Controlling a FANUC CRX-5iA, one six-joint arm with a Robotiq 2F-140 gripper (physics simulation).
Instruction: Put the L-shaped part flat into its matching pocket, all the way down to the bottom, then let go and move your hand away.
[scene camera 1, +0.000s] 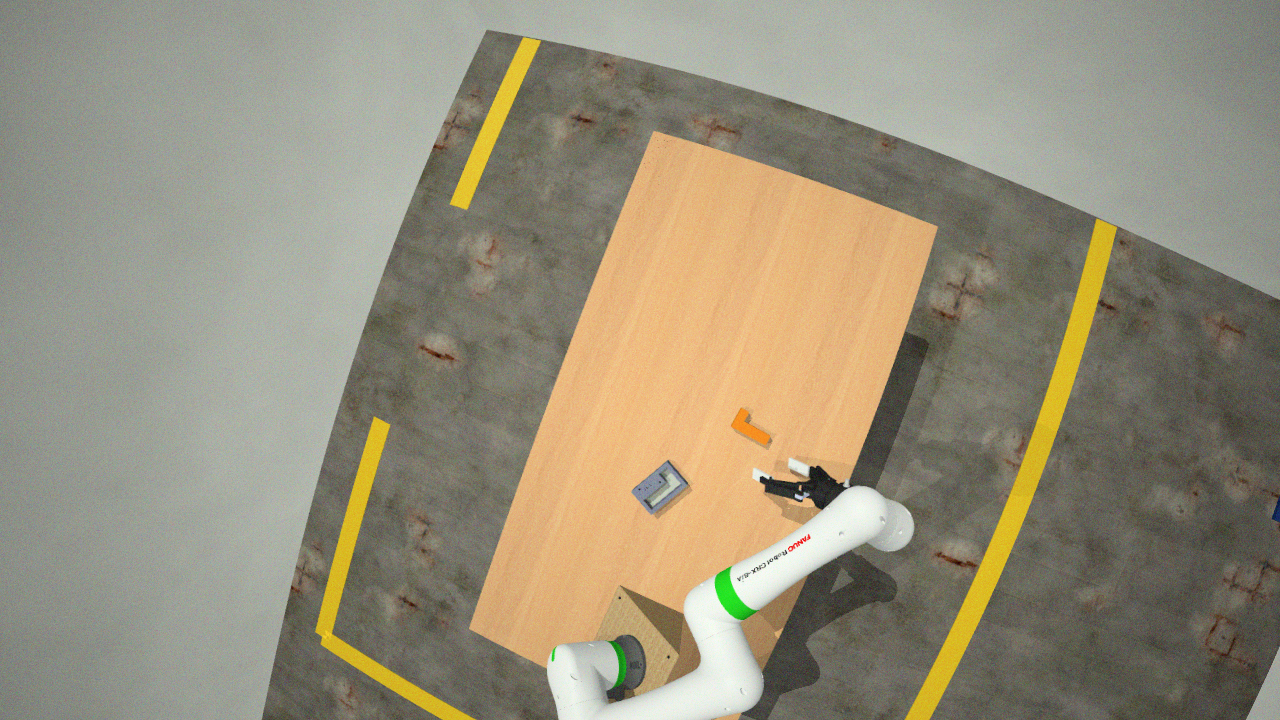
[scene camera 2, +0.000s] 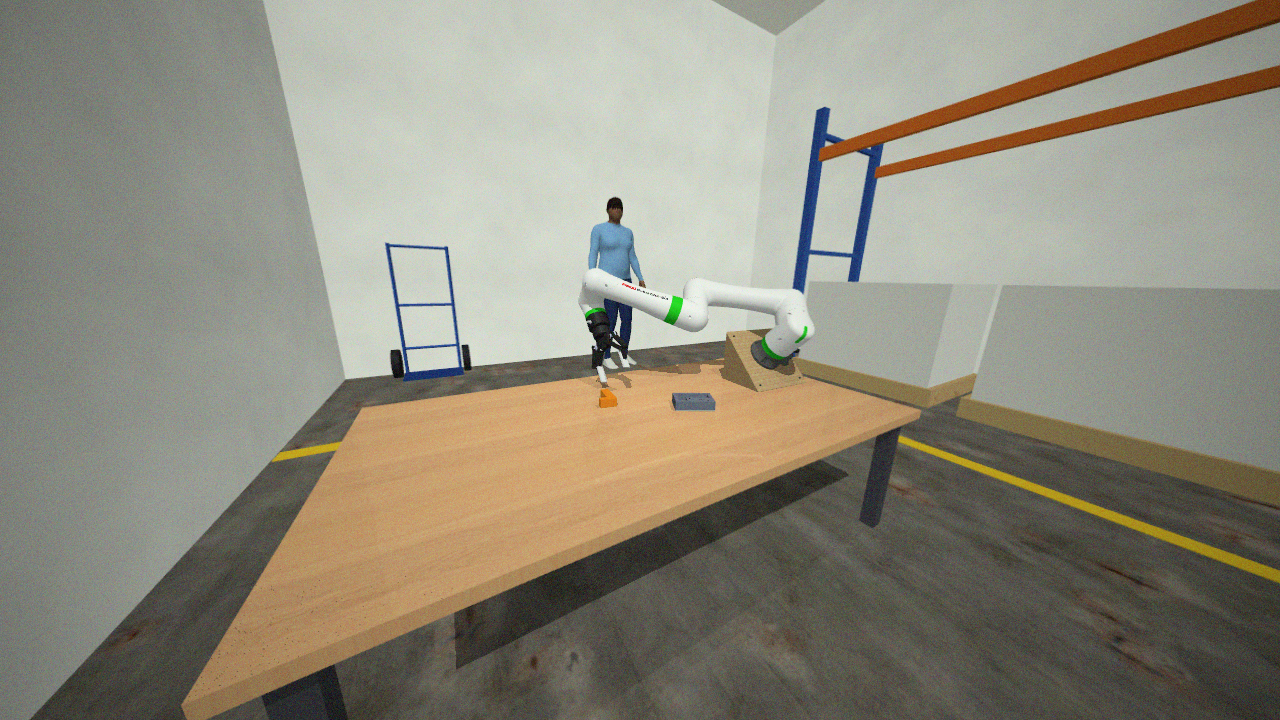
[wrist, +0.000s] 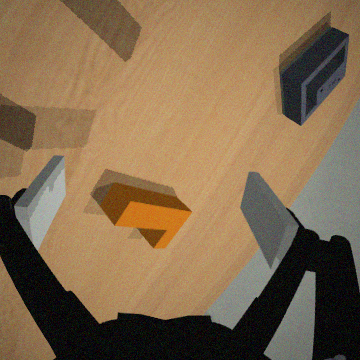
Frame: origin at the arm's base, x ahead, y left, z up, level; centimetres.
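Seen in the pictures: gripper, between the fingertips: (scene camera 1: 772, 467) (scene camera 2: 615, 374) (wrist: 155, 182); arm's base, origin of its link: (scene camera 1: 628, 661) (scene camera 2: 764, 355).
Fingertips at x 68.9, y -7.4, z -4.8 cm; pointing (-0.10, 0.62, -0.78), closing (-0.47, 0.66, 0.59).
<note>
Pixels of each thing's top centre, then the offset from my fingertips to it. Level surfaces: height alone.
- orange L-shaped part, centre of its top: (wrist: 150, 228) (scene camera 1: 753, 426) (scene camera 2: 604, 394) dy +9.3, dx +7.2, dz -4.1 cm
- block, centre of its top: (wrist: 326, 78) (scene camera 1: 658, 488) (scene camera 2: 693, 396) dy +24.3, dx -21.6, dz -3.4 cm
- wooden table, height of its surface: dz -7.1 cm
The orange L-shaped part (scene camera 1: 751, 429) (scene camera 2: 607, 399) (wrist: 155, 216) lies flat on the table, apart from the blue-grey block. The block (scene camera 1: 646, 488) (scene camera 2: 693, 402) (wrist: 299, 75) sits on the table nearer the robot base. Its L-shaped pocket faces up and the pocket's light floor shows in scene camera 1. My gripper (scene camera 1: 777, 470) (scene camera 2: 615, 368) (wrist: 155, 182) is wide open and empty, tilted above the table beside the orange part. In the wrist view the part shows between the two spread pale finger pads, beyond them on the table.
The wooden table (scene camera 1: 698, 268) (scene camera 2: 501, 465) carries both objects. The arm's wooden wedge base (scene camera 1: 613, 617) (scene camera 2: 744, 365) stands at one table end. A person (scene camera 2: 614, 250), a blue hand truck (scene camera 2: 427, 305) and a blue rack post (scene camera 2: 810, 197) stand beyond the table.
</note>
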